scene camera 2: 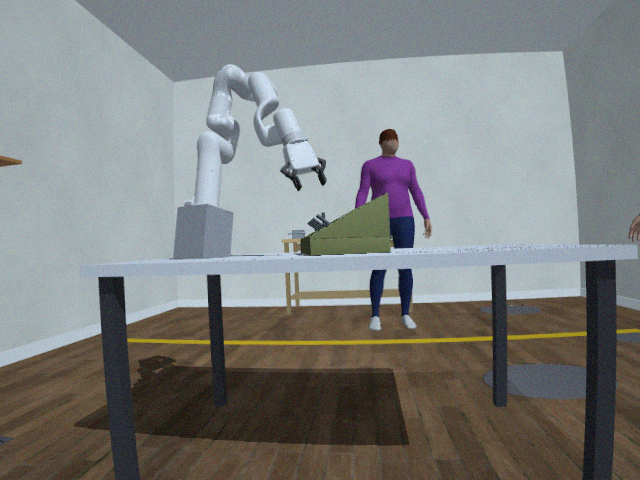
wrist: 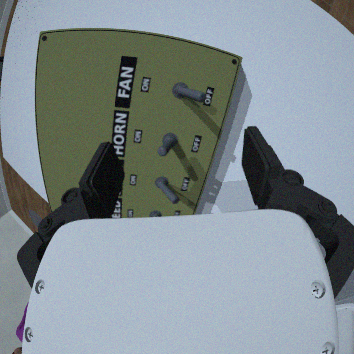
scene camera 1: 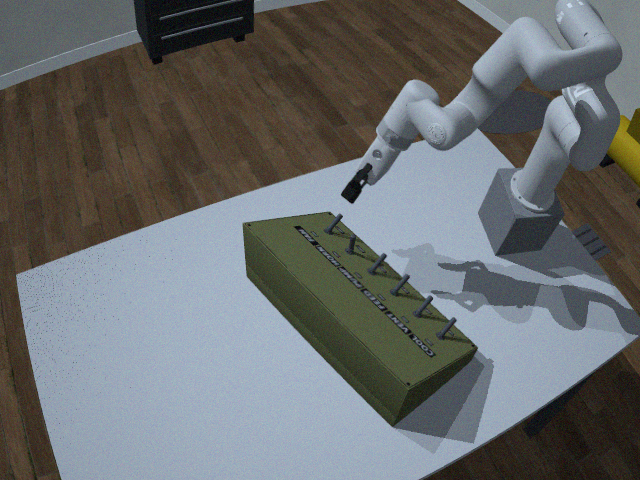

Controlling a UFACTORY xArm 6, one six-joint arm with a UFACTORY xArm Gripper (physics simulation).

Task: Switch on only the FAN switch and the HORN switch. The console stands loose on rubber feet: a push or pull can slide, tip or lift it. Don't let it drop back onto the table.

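Places are measured from the arm's base along level axes (x back, y right, z up), in millimetres.
Pixels of known places: gripper, fingertip midpoint: (scene camera 2: 312,186) (wrist: 178,150) (scene camera 1: 356,189); arm's base at its link origin: (scene camera 2: 205,209) (scene camera 1: 532,191).
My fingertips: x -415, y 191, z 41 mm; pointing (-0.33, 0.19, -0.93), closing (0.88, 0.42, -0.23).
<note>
Ahead of a thing's pixels: the offset from my fingertips to its top centre.
The olive wedge-shaped console (scene camera 1: 310,273) (scene camera 2: 361,227) (wrist: 75,100) sits flat on the table, its low edge towards the arm. The FAN switch {dy +27, dx -28, dz -94 mm} (scene camera 1: 333,224) (wrist: 190,93) leans to its OFF label. The HORN switch {dy -46, dx -34, dz -82 mm} (scene camera 1: 351,245) (wrist: 167,145) stands differently from its neighbours and leans to its ON side. The PUMP switch {dy -116, dx -14, dz -94 mm} (scene camera 1: 377,263) (wrist: 167,190) leans to OFF. My gripper (scene camera 1: 351,196) (scene camera 2: 310,184) (wrist: 178,150) is open and empty, raised above the FAN end of the console, apart from the levers. In the wrist view my housing hides the far end of the console.
The FEED {dy -188, dx -6, dz -94 mm} (scene camera 1: 399,285), VENT {dy -259, dx +1, dz -94 mm} (scene camera 1: 422,306) and COOL {dy -331, dx +9, dz -94 mm} (scene camera 1: 446,328) switches lean the same way as PUMP. The arm's grey base block (scene camera 1: 516,217) (scene camera 2: 202,232) stands on the white table (scene camera 1: 155,335) (scene camera 2: 465,258), beyond the lever side. A person (scene camera 2: 390,186) stands behind the table.
</note>
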